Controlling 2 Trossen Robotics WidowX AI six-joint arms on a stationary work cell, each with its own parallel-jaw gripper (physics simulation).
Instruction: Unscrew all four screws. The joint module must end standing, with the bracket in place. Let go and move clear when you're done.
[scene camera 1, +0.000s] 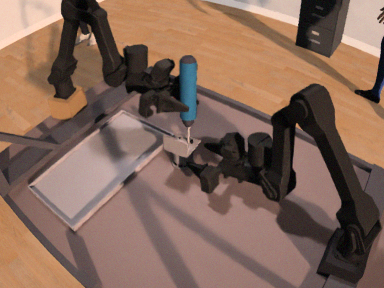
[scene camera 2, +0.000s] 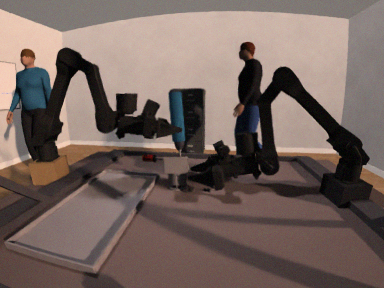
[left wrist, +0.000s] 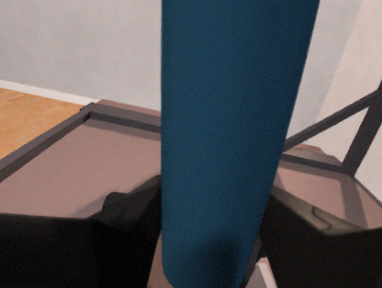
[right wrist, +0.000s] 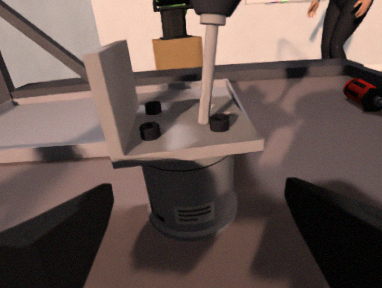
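Seen in the pictures: left gripper, between the fingertips: (scene camera 1: 193, 106) (scene camera 2: 183, 129) (left wrist: 208, 186); right gripper, between the fingertips: (scene camera 1: 195, 154) (scene camera 2: 189, 173) (right wrist: 199, 189); left arm's base, origin of its link: (scene camera 1: 65, 93) (scene camera 2: 48, 159) (right wrist: 175, 38); right arm's base, origin of its link: (scene camera 1: 349, 251) (scene camera 2: 347, 179).
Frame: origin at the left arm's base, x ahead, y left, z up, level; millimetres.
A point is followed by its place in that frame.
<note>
The joint module (scene camera 1: 176, 160) @[y -133, x 462, z -51 mm] (scene camera 2: 174, 181) @[y -132, x 458, z -49 mm] (right wrist: 190, 182) @[y -112, x 498, z -38 mm] stands upright with the grey L-shaped bracket (scene camera 1: 176, 145) @[y -141, x 467, z 12 mm] (scene camera 2: 176, 165) @[y -141, x 465, z 5 mm] (right wrist: 112, 100) @[y -140, x 495, z 11 mm] on top. In the right wrist view, three black screws (right wrist: 153, 107) @[y -120, x 454, z -9 mm] (right wrist: 150, 131) @[y -127, x 489, z -9 mm] (right wrist: 219, 122) @[y -94, x 495, z -9 mm] sit in the bracket; a pale spot shows near its back right corner. My left gripper (scene camera 1: 188, 107) @[y -83, x 494, z 99 mm] (scene camera 2: 178, 130) @[y -83, x 494, z 99 mm] (left wrist: 208, 186) @[y -83, x 494, z 99 mm] is shut on the blue screwdriver (scene camera 1: 188, 80) @[y -85, x 482, z 174 mm] (scene camera 2: 176, 110) @[y -88, x 473, z 160 mm] (left wrist: 225, 100) @[y -61, x 457, z 148 mm], tip down over the bracket beside the near right screw; contact is unclear. My right gripper (scene camera 1: 196, 154) @[y -110, x 508, z -35 mm] (scene camera 2: 190, 172) @[y -110, x 508, z -35 mm] (right wrist: 199, 189) @[y -110, x 508, z -35 mm] is open and empty, low beside the module.
A shallow grey tray (scene camera 1: 95, 160) @[y -186, x 228, z -76 mm] (scene camera 2: 75, 220) @[y -270, x 201, z -76 mm] (right wrist: 50, 150) @[y -224, x 352, z -68 mm] lies left of the module. A red tool (scene camera 2: 149, 157) @[y 151, x 375, z -58 mm] (right wrist: 362, 94) @[y 147, x 385, z -61 mm] lies on the table behind it. A small dark thing (scene camera 2: 206, 190) @[y -157, x 552, z -77 mm], too small to identify, shows below my right fingers. Raised edging runs round the table.
</note>
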